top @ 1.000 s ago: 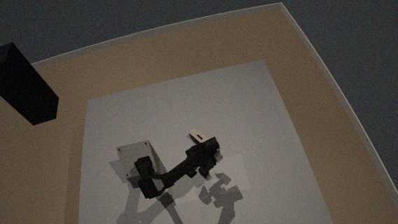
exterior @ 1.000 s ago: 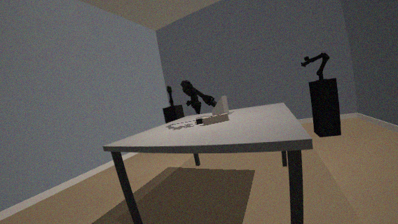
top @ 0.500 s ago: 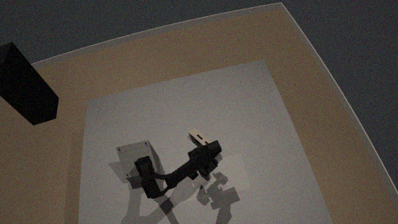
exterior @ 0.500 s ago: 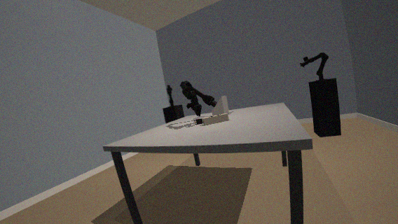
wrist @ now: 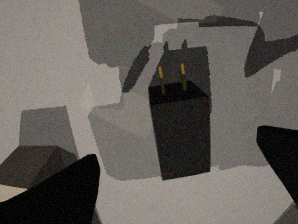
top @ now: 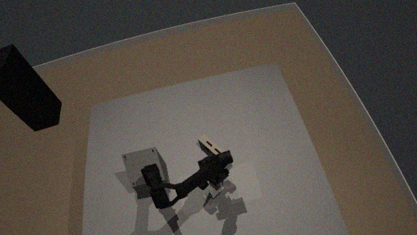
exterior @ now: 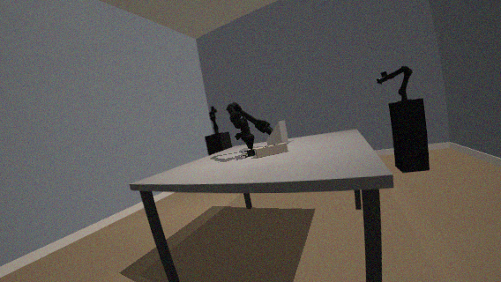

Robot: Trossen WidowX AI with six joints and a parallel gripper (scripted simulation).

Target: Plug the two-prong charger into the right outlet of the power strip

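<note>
Right now my gripper tip is 30 mm above the two-prong charger, 10 mm to the left of it and 10 mm short of it.
</note>
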